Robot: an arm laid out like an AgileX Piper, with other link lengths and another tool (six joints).
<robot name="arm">
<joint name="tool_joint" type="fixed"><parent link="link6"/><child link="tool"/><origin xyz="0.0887 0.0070 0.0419" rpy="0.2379 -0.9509 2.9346"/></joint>
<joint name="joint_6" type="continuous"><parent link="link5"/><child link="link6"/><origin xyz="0.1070 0.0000 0.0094"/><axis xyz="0.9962 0 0.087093"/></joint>
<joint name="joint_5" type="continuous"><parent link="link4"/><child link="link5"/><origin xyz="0.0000 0.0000 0.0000"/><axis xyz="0 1 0"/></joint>
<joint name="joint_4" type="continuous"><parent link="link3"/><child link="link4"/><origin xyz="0.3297 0.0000 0.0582"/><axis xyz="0.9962 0 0.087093"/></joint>
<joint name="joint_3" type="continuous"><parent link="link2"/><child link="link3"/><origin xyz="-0.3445 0.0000 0.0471"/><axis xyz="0 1 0"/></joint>
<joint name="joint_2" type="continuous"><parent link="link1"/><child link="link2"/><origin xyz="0.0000 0.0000 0.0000"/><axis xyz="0 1 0"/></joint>
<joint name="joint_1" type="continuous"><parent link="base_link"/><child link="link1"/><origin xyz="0.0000 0.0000 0.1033"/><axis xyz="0 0 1"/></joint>
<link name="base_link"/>
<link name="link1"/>
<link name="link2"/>
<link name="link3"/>
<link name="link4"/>
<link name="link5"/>
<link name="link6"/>
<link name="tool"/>
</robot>
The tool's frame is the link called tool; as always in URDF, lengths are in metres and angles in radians. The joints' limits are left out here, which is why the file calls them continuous.
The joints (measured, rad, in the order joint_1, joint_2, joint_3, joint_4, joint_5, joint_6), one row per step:
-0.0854, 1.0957, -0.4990, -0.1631, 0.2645, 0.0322
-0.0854, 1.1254, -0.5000, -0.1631, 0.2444, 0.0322
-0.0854, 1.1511, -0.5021, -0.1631, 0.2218, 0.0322
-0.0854, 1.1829, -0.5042, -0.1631, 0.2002, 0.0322
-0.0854, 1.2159, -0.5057, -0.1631, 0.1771, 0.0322
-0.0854, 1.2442, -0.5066, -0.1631, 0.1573, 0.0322
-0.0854, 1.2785, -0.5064, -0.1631, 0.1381, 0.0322
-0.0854, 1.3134, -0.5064, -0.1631, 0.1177, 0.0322
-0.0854, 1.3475, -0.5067, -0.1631, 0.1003, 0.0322
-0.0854, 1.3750, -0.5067, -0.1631, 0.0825, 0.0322
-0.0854, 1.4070, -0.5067, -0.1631, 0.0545, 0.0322
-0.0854, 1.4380, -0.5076, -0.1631, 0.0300, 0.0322
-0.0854, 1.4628, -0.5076, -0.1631, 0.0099, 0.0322
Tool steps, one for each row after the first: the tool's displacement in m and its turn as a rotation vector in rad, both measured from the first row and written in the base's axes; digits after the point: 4 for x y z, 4 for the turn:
0.0047, 0.0003, -0.0069, 0.0024, 0.0087, 0.0028
0.0096, 0.0006, -0.0115, 0.0044, 0.0098, 0.0060
0.0147, 0.0009, -0.0188, 0.0070, 0.0180, 0.0089
0.0196, 0.0012, -0.0267, 0.0099, 0.0265, 0.0120
0.0235, 0.0015, -0.0337, 0.0125, 0.0342, 0.0146
0.0270, 0.0018, -0.0438, 0.0158, 0.0495, 0.0170
0.0305, 0.0022, -0.0540, 0.0193, 0.0640, 0.0195
0.0333, 0.0026, -0.0644, 0.0227, 0.0804, 0.0215
0.0358, 0.0029, -0.0724, 0.0255, 0.0901, 0.0236
0.0394, 0.0035, -0.0807, 0.0291, 0.0942, 0.0269
0.0427, 0.0041, -0.0889, 0.0324, 0.0999, 0.0296
0.0449, 0.0045, -0.0957, 0.0353, 0.1046, 0.0318

